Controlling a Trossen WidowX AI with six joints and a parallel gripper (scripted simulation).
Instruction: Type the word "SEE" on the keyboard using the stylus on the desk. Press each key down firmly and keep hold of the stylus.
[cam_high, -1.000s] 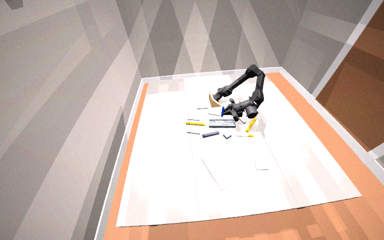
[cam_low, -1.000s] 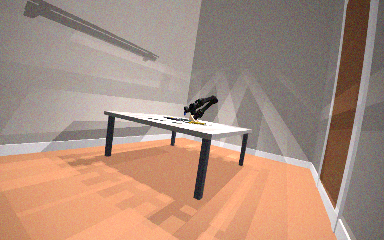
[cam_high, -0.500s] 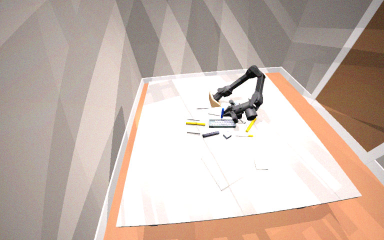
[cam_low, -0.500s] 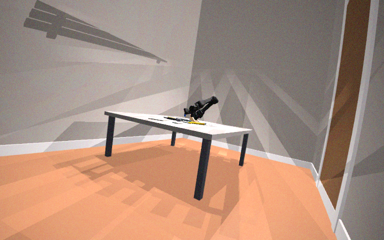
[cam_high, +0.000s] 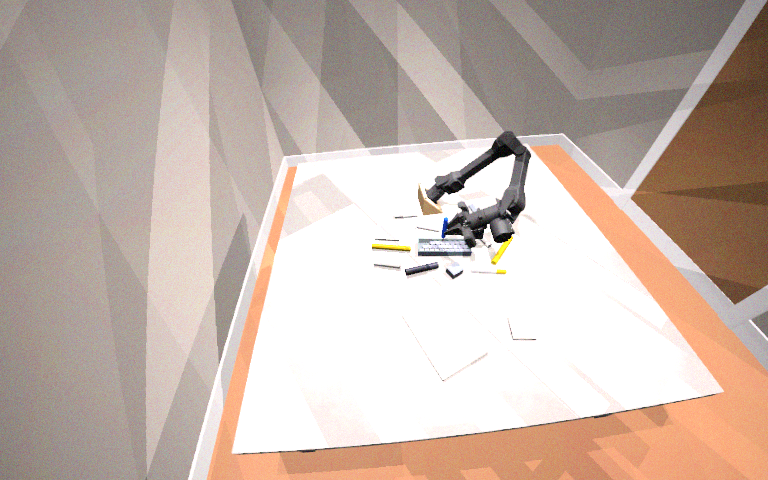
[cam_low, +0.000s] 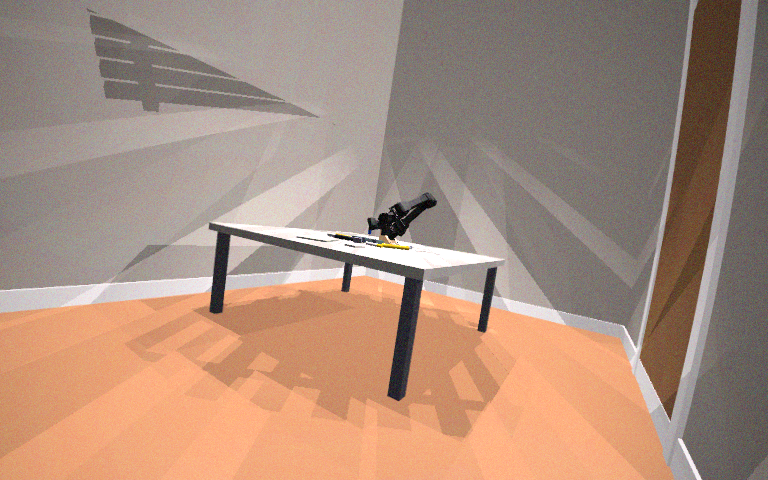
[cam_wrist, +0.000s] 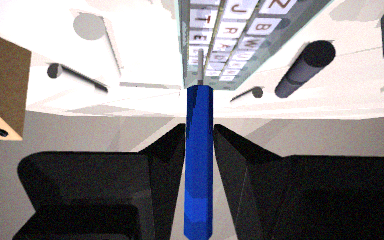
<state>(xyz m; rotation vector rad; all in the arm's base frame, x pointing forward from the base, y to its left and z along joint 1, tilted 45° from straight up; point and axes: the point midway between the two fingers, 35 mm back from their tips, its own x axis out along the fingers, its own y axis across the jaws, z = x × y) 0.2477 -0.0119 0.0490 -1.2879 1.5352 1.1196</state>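
Right now the grey block is 13 cm ahead of my gripper tip, 2 cm to the left of it and 7 cm below it. Round my gripper tip: dark marker (11 cm ahead, 10 cm to the right, 7 cm below); stylus (1 cm below); paper sheet (35 cm ahead, 7 cm to the right, 8 cm below).
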